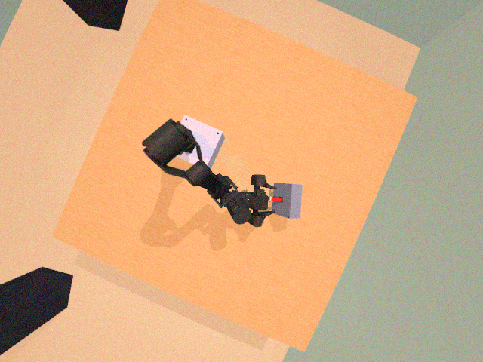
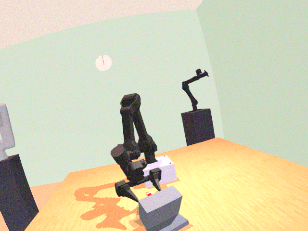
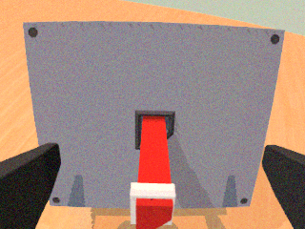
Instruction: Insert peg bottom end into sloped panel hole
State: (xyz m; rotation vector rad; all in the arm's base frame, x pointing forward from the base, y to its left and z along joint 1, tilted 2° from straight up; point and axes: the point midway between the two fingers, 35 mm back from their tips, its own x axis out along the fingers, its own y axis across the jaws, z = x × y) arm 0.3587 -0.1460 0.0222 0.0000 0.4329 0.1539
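Now: gripper tip 1 cm past the red square peg and 1 cm above it. Round my gripper tip: grey sloped panel: 5 cm ahead, 1 cm to the left, 3 cm below.
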